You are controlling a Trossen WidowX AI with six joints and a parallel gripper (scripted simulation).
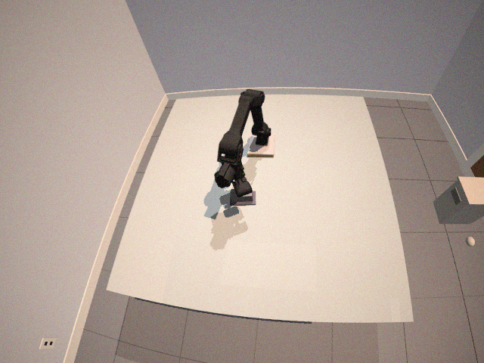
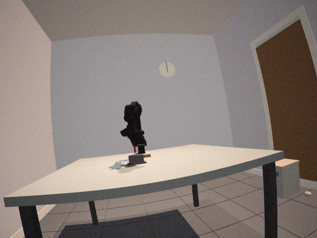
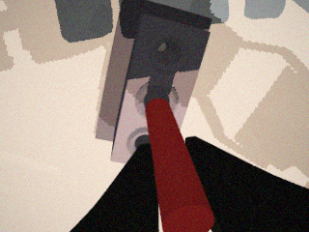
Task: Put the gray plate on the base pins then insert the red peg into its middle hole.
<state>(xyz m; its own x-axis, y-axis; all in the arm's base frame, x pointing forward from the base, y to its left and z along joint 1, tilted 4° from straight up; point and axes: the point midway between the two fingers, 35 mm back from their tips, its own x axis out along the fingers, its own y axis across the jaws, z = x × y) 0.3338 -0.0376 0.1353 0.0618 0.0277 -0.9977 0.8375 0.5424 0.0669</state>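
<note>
The red peg lies right at my gripper tip. Round my gripper tip: gray base 110 mm below; then gray plate 70 mm below.
</note>
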